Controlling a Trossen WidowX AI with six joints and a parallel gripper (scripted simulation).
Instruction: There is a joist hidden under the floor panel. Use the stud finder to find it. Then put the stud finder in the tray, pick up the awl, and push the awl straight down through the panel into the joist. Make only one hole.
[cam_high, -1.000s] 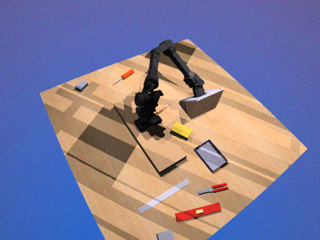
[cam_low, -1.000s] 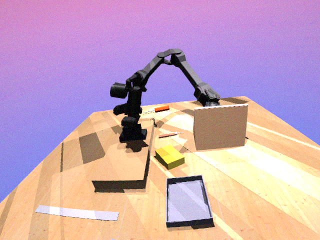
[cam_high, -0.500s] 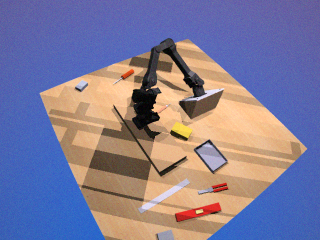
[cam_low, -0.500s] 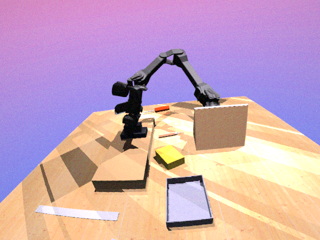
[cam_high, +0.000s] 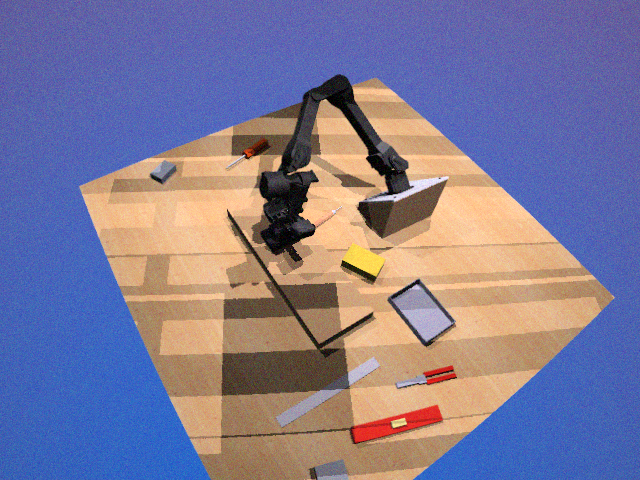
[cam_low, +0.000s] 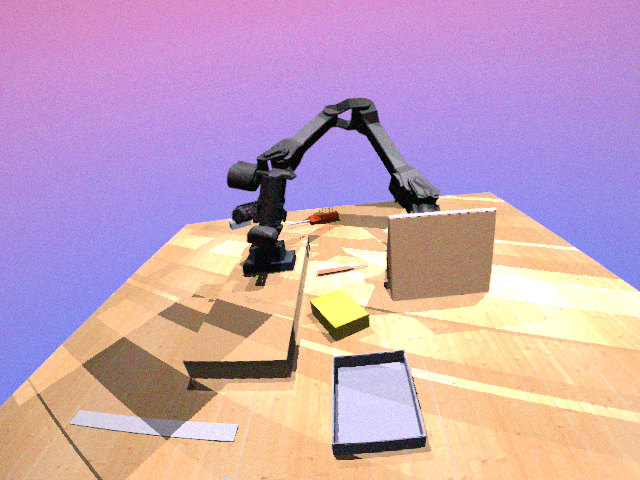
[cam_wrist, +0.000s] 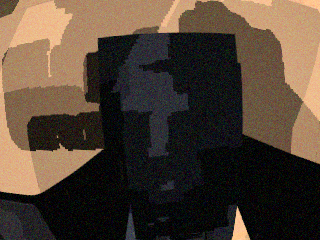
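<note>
Right now my gripper tip is 190 mm past the grey tray, 410 mm to the right of it and 50 mm above it. The rest, counted from my gripper tip: stud finder: 20 mm behind, 20 mm above; yellow block: 160 mm behind, 200 mm to the left, 50 mm below; awl: 190 mm behind, 10 mm to the right, 60 mm below.
</note>
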